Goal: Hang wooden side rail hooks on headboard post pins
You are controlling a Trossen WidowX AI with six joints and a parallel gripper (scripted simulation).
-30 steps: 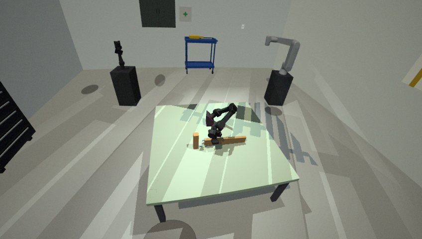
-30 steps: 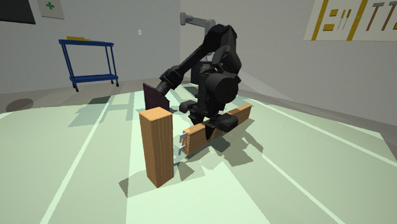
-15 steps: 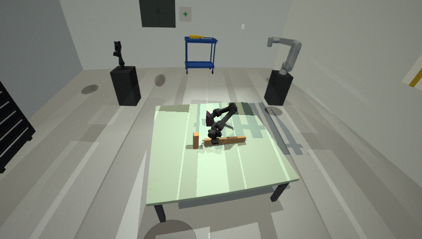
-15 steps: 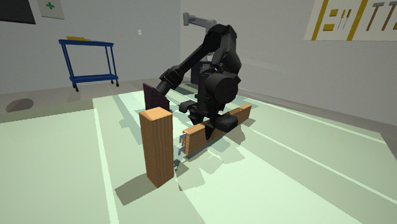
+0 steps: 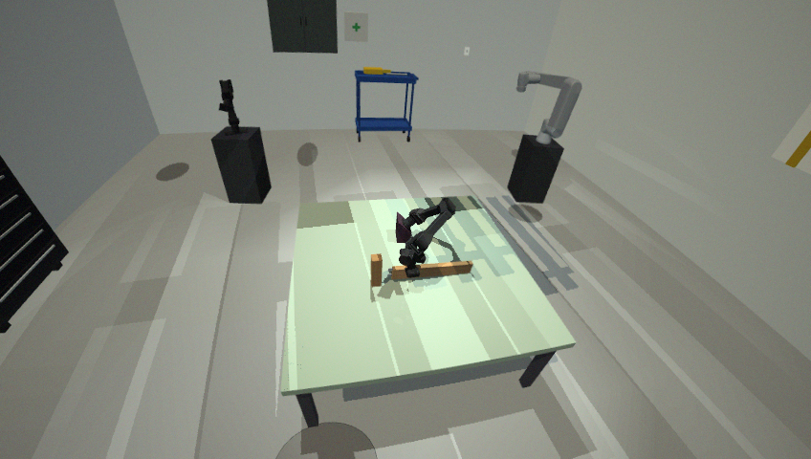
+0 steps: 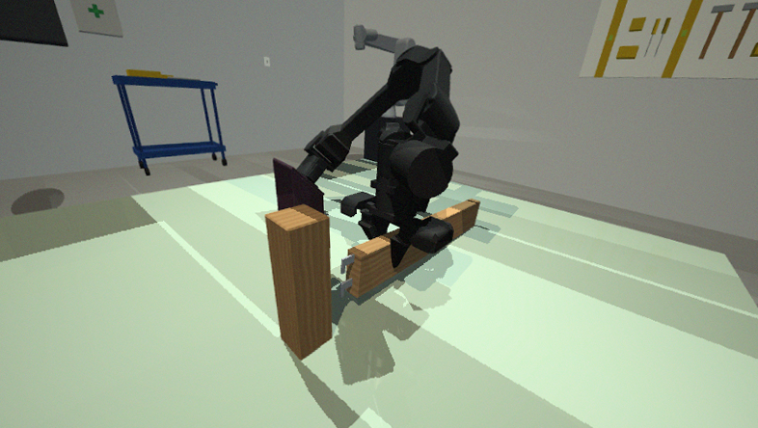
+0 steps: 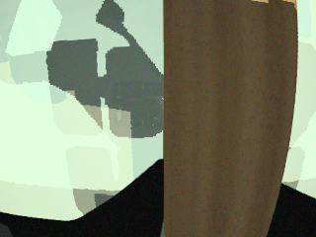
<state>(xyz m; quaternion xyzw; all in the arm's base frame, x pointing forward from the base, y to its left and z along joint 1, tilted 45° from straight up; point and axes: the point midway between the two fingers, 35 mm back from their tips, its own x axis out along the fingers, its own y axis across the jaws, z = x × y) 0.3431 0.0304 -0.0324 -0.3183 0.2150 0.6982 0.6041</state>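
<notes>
Right now the wooden headboard post is 3 cm ahead of my gripper tip, 16 cm to the right of it and 4 cm above it.
</notes>
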